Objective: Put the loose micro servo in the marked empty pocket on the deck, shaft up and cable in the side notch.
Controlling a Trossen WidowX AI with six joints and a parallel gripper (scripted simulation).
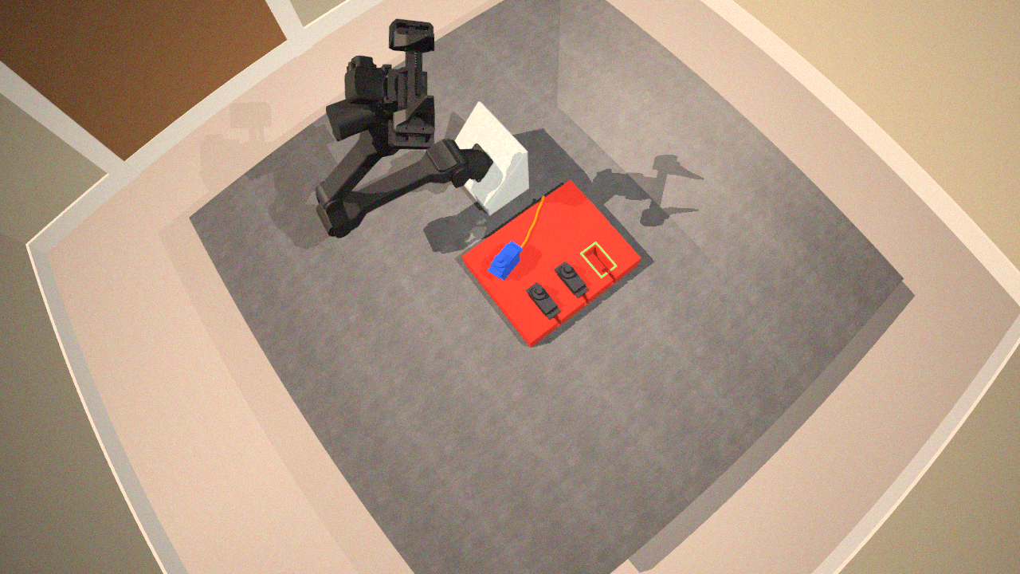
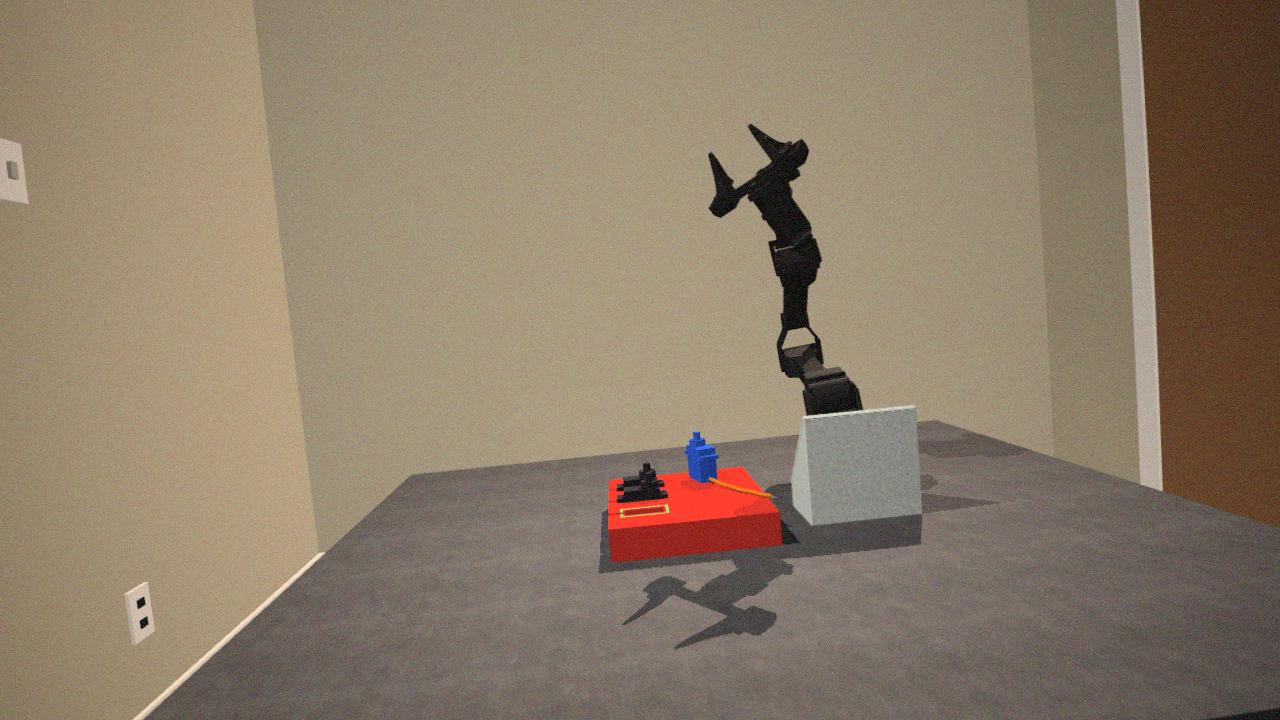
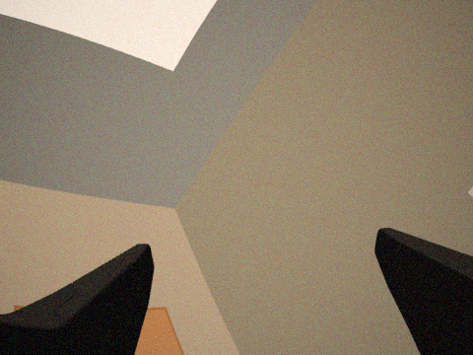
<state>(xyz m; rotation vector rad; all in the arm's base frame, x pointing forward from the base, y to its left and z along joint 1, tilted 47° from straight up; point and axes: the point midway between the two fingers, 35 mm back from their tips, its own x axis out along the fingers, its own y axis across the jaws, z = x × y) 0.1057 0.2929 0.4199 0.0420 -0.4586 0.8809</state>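
Now: the red deck 9 cm ahead of my gripper tip, 10 cm to the left of it and 59 cm below it.
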